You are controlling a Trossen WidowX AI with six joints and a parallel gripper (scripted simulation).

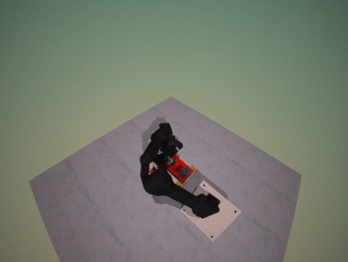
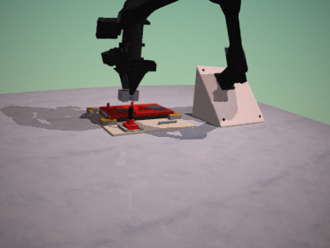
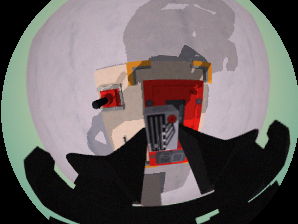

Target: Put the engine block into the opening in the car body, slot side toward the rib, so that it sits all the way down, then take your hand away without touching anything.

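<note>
Now: gripper tip 30 mm past the tan base plate, 10 mm to the left of it and 70 mm above it. The rest, counted from my gripper tip: black upright peg (30 mm ahead, 90 mm to the left, 40 mm below); then grey engine block (10 mm below).
</note>
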